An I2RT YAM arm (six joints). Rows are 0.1 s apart.
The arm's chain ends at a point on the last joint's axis. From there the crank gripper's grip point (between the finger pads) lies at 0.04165 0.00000 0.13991 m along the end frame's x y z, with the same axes.
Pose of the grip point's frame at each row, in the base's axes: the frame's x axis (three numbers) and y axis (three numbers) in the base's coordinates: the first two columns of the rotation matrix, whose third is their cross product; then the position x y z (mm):
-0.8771 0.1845 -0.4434 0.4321 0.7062 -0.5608 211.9 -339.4 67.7
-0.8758 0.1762 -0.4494 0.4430 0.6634 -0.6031 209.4 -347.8 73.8
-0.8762 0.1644 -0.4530 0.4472 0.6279 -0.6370 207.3 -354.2 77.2
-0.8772 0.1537 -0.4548 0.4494 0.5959 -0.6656 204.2 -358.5 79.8
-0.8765 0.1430 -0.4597 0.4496 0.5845 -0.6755 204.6 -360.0 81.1
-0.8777 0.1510 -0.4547 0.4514 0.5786 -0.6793 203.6 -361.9 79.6
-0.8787 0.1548 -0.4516 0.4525 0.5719 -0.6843 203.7 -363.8 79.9
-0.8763 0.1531 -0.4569 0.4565 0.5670 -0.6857 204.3 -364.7 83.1
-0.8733 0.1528 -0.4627 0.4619 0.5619 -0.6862 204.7 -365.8 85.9
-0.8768 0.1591 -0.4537 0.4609 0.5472 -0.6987 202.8 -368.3 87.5
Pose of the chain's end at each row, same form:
-0.8771 0.1845 -0.4434 0.4321 0.7062 -0.5608 219.1 -251.5 184.0
-0.8758 0.1762 -0.4494 0.4430 0.6634 -0.6031 219.0 -253.4 184.7
-0.8762 0.1644 -0.4530 0.4472 0.6279 -0.6370 218.6 -254.6 183.3
-0.8772 0.1537 -0.4548 0.4494 0.5959 -0.6656 217.1 -254.6 181.5
-0.8765 0.1430 -0.4597 0.4496 0.5845 -0.6755 217.0 -254.2 180.9
-0.8777 0.1510 -0.4547 0.4514 0.5786 -0.6793 217.7 -256.1 179.1
-0.8787 0.1548 -0.4516 0.4525 0.5719 -0.6843 219.0 -257.5 178.8
-0.8763 0.1531 -0.4569 0.4565 0.5670 -0.6857 219.2 -257.8 181.4
-0.8733 0.1528 -0.4627 0.4619 0.5619 -0.6862 219.4 -258.4 183.7
-0.8768 0.1591 -0.4537 0.4609 0.5472 -0.6987 220.1 -260.0 183.8

